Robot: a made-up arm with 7 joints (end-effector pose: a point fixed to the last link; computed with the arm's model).
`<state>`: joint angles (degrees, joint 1 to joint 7).
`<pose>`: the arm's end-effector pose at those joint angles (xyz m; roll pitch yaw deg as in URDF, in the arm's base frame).
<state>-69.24 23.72 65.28 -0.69 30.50 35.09 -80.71</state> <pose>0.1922 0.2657 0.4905 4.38 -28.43 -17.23</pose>
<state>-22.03 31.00 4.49 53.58 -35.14 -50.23 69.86</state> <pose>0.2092 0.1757 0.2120 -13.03 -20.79 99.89</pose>
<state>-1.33 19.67 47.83 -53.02 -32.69 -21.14 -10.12</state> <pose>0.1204 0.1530 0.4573 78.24 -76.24 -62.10</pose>
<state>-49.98 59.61 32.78 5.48 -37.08 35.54 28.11</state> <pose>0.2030 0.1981 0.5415 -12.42 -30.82 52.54</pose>
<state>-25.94 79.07 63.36 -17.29 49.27 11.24 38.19</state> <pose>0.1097 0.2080 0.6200 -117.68 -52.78 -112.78</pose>
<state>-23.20 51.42 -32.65 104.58 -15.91 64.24 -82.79</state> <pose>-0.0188 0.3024 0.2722 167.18 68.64 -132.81</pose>
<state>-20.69 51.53 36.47 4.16 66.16 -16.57 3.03</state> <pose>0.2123 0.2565 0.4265 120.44 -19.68 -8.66</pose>
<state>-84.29 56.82 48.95 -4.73 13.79 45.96 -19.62</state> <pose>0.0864 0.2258 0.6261 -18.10 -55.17 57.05</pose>
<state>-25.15 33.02 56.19 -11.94 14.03 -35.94 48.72</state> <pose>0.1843 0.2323 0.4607 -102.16 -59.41 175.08</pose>
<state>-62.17 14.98 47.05 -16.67 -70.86 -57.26 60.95</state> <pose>0.1474 0.1865 0.5403 -143.39 30.29 75.41</pose>
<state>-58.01 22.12 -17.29 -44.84 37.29 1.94 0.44</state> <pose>0.1466 -0.0465 0.5159 131.11 -51.36 -109.12</pose>
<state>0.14 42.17 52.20 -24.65 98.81 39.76 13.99</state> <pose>0.1239 0.2533 0.4370 153.67 -67.05 20.85</pose>
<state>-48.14 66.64 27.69 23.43 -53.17 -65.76 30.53</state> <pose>0.1925 0.2354 0.5619 -124.36 -36.89 145.72</pose>
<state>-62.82 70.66 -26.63 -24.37 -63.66 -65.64 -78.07</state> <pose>0.1928 0.0250 0.5511 86.46 11.70 -146.89</pose>
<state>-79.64 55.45 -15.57 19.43 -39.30 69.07 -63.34</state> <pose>0.2710 0.1183 0.5179 -16.47 13.93 -60.55</pose>
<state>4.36 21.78 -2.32 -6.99 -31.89 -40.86 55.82</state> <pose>0.1773 0.0707 0.2635 -30.70 -18.18 66.22</pose>
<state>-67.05 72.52 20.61 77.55 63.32 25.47 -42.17</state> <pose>0.1694 0.3379 0.4454 67.81 35.17 56.02</pose>
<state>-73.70 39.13 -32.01 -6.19 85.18 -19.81 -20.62</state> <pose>0.2521 -0.0413 0.4878 154.96 9.43 -51.87</pose>
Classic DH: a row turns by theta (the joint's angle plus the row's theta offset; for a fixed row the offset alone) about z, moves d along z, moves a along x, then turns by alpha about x. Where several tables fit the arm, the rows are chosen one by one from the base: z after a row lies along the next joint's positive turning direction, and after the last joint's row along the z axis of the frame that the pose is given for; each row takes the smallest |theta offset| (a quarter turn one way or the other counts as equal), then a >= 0, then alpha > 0; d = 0 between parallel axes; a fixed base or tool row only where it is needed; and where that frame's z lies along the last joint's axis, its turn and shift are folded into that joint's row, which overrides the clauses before.
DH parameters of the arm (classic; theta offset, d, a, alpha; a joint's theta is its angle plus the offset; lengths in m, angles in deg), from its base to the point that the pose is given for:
base (fixed): -4.07 0.4242 -0.0132 -74.51
joint 1: -75.12 0.0545 -0.0026 -90
joint 2: 74 0.0127 -0.0043 90
joint 3: 90 -0.1381 0.0252 -90
joint 4: 90 -0.0044 0.0271 90
joint 5: 0 0.1663 -0.018 -90
joint 6: -90 -0.0233 0.0459 90
joint 7: 90 -0.0985 0.0065 -14.33
tool (fixed): -89.99 0.084 0 0

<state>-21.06 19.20 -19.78 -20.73 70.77 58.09 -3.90</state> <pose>0.1991 0.0160 0.3224 77.01 -10.90 13.11</pose>
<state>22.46 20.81 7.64 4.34 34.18 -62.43 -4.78</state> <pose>0.0824 0.1306 0.1807 47.40 -8.45 -48.54</pose>
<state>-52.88 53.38 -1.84 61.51 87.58 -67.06 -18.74</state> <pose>0.2565 0.2381 0.3236 82.43 60.24 -55.40</pose>
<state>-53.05 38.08 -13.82 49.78 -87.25 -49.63 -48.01</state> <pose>0.3001 0.1781 0.3447 -23.51 -66.82 1.34</pose>
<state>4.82 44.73 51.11 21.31 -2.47 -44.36 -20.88</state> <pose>0.1181 0.3195 0.3523 62.52 -25.09 -8.28</pose>
